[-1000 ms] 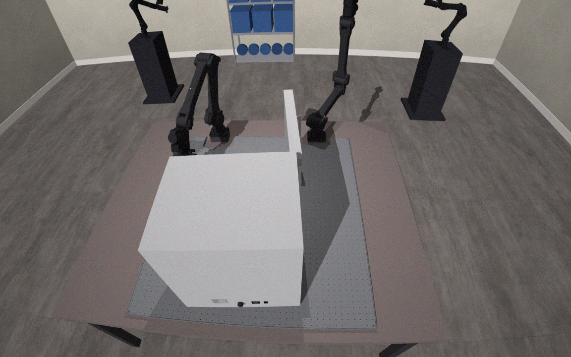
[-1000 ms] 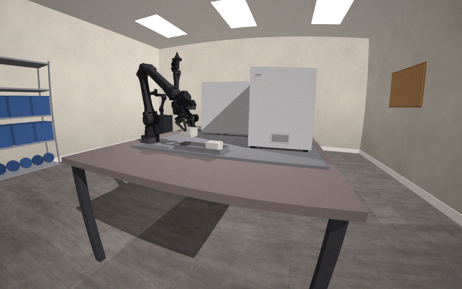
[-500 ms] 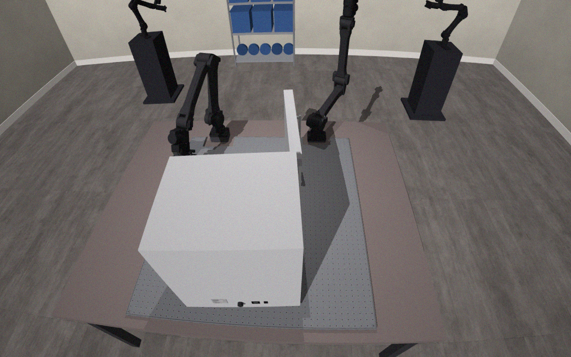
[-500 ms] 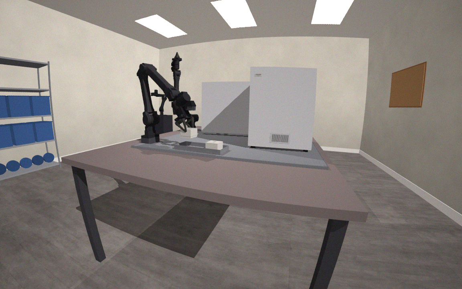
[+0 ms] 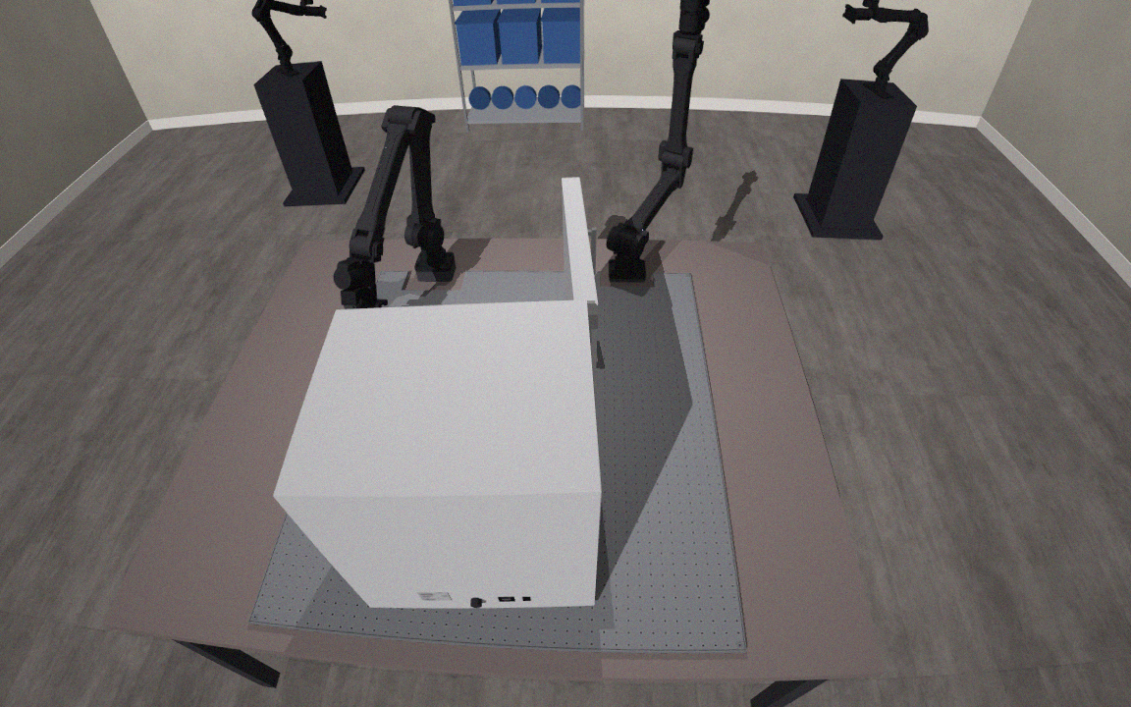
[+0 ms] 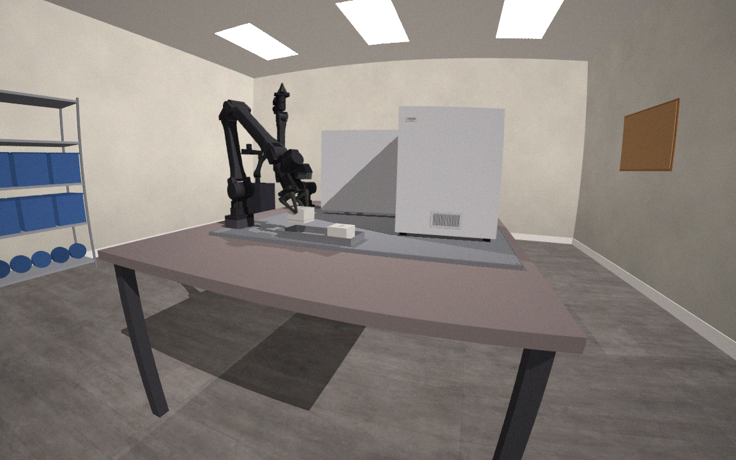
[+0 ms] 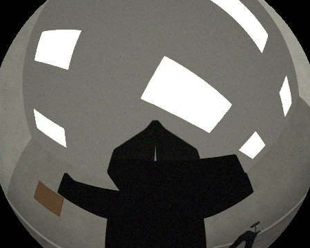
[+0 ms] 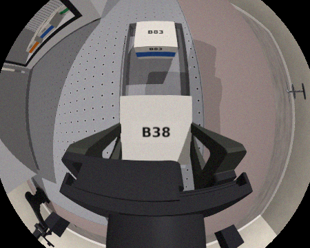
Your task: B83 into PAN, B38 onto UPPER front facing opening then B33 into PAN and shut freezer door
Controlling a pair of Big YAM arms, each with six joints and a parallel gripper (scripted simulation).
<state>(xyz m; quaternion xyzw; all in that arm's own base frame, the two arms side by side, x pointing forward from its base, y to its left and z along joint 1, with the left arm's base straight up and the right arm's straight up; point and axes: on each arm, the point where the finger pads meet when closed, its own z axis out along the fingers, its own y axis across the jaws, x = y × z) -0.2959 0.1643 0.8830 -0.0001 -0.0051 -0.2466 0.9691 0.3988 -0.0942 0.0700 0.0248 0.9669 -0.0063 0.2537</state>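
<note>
Right now the transfer pan is 9 cm below my right hand, 8 cm ahead of it and 1 cm to the right of it. Round my right hand: freezer door 61 cm to the left, 18 cm above, 5 cm ahead; then green-banded cryo box 47 cm ahead, 34 cm to the left, 1 cm above; then orange-banded cryo box 42 cm to the left, 35 cm ahead, 1 cm above.
</note>
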